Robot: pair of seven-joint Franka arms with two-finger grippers.
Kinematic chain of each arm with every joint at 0, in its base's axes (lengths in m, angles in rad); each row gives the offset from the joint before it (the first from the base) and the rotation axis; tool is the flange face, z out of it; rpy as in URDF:
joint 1: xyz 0 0 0.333 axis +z
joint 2: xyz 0 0 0 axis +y
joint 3: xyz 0 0 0.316 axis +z
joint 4: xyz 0.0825 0 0 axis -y
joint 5: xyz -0.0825 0 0.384 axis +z
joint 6: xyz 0 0 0 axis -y
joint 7: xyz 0.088 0 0 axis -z
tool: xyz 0 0 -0.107 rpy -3.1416 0 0
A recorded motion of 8 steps. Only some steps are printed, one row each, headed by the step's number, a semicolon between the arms.
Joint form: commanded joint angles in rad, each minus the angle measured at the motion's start. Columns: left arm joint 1, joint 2, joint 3, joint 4, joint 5, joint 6, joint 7; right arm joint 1, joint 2, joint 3, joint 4, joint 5, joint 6, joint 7.
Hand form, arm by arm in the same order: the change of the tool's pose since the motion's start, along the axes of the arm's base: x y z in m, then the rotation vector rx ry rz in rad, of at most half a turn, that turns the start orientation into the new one. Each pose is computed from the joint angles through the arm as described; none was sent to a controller.
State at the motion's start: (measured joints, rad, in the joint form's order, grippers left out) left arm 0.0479 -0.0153 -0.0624 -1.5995 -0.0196 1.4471 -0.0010; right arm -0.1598 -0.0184 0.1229 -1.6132 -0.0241 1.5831 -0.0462
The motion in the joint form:
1: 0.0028 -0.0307 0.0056 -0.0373 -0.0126 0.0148 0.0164; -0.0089 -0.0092 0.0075 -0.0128 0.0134 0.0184 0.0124
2: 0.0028 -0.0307 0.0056 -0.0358 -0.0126 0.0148 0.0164; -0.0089 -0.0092 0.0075 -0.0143 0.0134 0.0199 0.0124
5: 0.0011 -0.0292 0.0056 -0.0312 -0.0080 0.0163 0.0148; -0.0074 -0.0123 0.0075 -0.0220 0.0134 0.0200 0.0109
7: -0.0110 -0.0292 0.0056 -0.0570 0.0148 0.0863 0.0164; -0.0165 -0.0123 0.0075 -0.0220 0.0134 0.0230 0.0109
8: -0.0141 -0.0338 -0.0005 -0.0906 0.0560 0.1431 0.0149; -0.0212 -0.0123 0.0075 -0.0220 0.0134 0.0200 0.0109
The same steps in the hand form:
1: -0.0082 0.0027 0.0003 -0.0132 -0.0084 -0.0072; -0.0010 0.0011 0.0005 0.0114 -0.0154 -0.0138
2: -0.0082 0.0027 0.0010 -0.0132 -0.0099 -0.0072; -0.0009 0.0011 -0.0001 0.0114 -0.0154 -0.0138
5: -0.0074 0.0023 0.0024 -0.0085 -0.0145 -0.0074; -0.0020 0.0020 -0.0020 0.0112 -0.0108 -0.0108
7: -0.0005 -0.0015 -0.0042 0.0136 -0.0589 -0.0211; -0.0019 -0.0030 -0.0018 0.0110 -0.0139 -0.0199
8: 0.0029 -0.0023 -0.0128 0.0546 -0.0873 -0.0331; -0.0023 -0.0055 -0.0020 0.0111 -0.0109 -0.0246

